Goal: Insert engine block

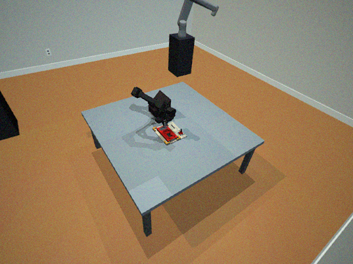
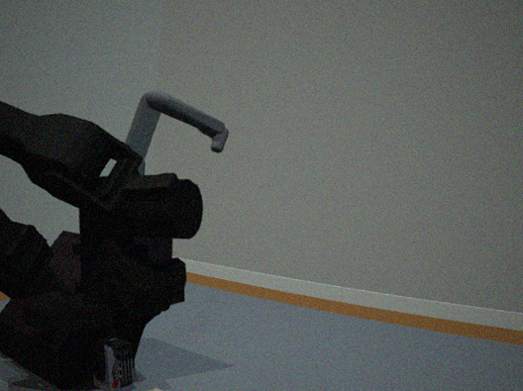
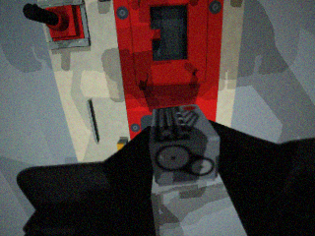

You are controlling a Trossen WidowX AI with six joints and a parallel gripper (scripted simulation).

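My gripper tip is now 8 cm above the pale base plate, 3 cm short of it and 2 cm to the right of it. The rest, counted from my gripper tip: grey engine block 1 cm behind, 1 cm above.
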